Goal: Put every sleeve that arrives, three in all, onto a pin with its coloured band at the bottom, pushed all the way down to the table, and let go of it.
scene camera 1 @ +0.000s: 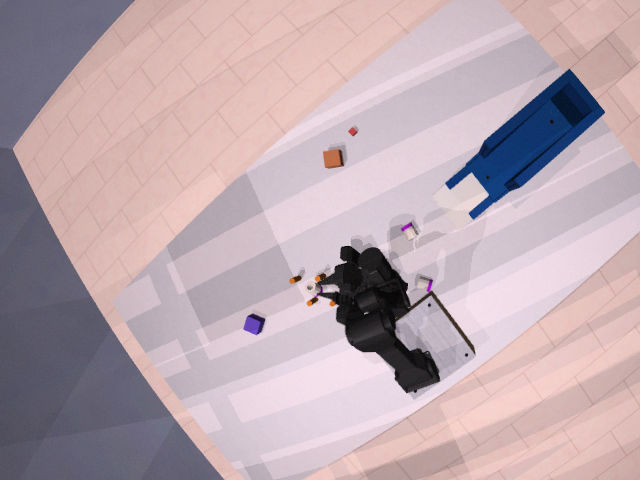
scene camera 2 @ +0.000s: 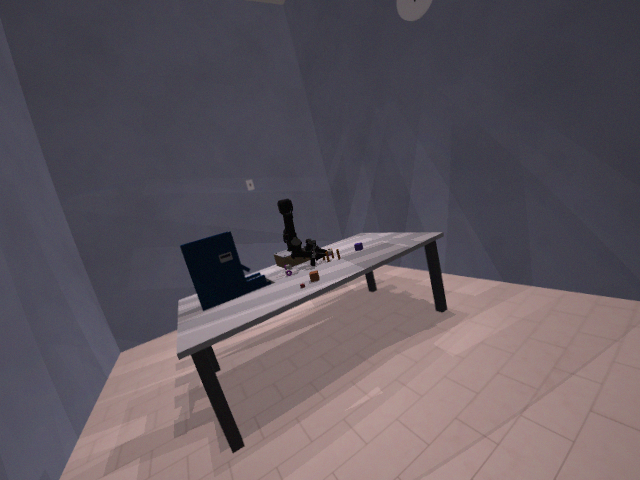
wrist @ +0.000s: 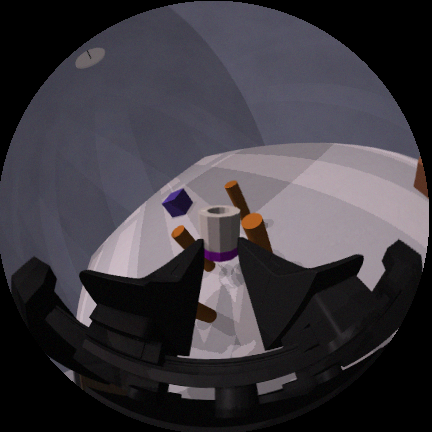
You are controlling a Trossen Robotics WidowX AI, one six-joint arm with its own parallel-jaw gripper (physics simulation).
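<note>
My gripper [scene camera 1: 318, 290] [wrist: 220, 243] is shut on a white sleeve [scene camera 1: 311, 287] [wrist: 219, 230], held upright with its purple band at the bottom, among the orange pins. In the wrist view, one pin [wrist: 256, 231] stands right of the sleeve, another pin [wrist: 235, 197] behind it, a pin [wrist: 181, 236] at its left, and part of a pin [wrist: 206, 313] shows past the left finger. Whether the sleeve is above a pin cannot be told. A second sleeve [scene camera 1: 409, 231] with a purple band lies on the table, and a third sleeve [scene camera 1: 424, 283] lies near the arm's base.
A blue chute [scene camera 1: 527, 149] [scene camera 2: 211, 268] stands at the table's right in scene camera 1. A purple cube [scene camera 1: 253, 324] [scene camera 2: 358, 246] [wrist: 178, 202], an orange cube [scene camera 1: 332, 158] [scene camera 2: 314, 276] and a small red cube [scene camera 1: 352, 131] lie on the table. The arm stands beside a wood-edged platform [scene camera 1: 439, 341].
</note>
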